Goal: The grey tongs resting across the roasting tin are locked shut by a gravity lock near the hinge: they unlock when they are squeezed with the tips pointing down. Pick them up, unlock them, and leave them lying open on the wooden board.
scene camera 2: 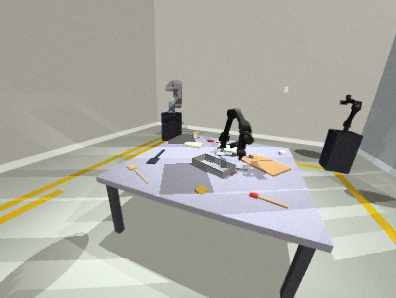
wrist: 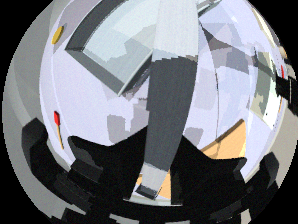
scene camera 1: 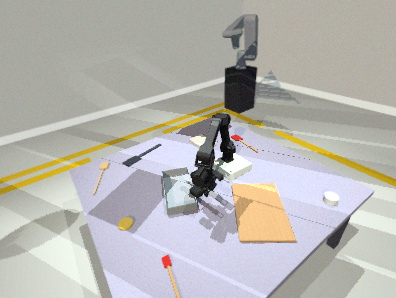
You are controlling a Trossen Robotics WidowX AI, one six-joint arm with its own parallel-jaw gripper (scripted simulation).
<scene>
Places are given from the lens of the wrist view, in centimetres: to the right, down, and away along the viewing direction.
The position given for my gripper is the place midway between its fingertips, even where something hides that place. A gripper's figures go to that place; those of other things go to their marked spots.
my gripper [wrist: 161, 129]: 1, 2, 10
wooden board [wrist: 231, 144]: 20, 8, 17
</scene>
